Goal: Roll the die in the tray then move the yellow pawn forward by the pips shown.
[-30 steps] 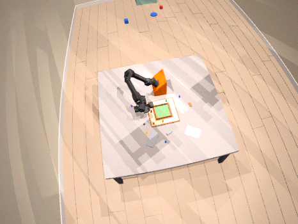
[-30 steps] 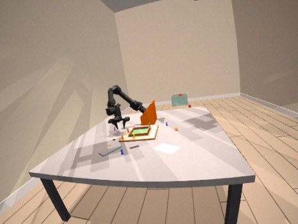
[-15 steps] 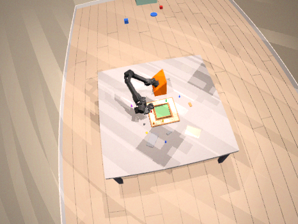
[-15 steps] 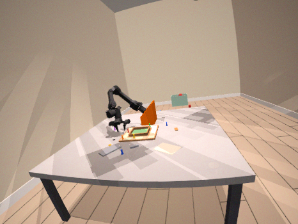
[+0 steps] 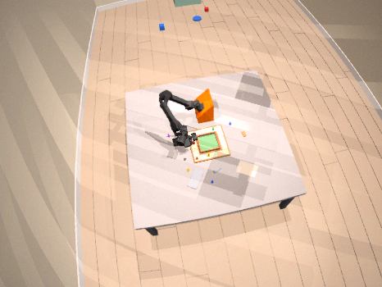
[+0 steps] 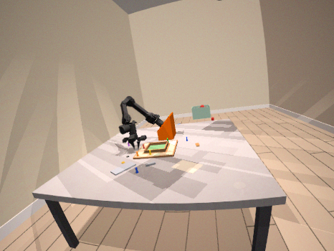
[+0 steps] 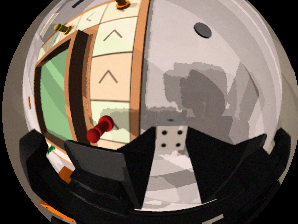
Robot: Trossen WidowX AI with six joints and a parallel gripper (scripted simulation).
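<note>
Right now my gripper tip is 13 cm short of the yellow pawn, 16 cm to the right of it and 2 cm below it. Round my gripper tip: grey die (right at my gripper tip); then red pawn (6 cm to the left, 2 cm above); then purple pawn (11 cm behind, 12 cm to the right, 1 cm above).
</note>
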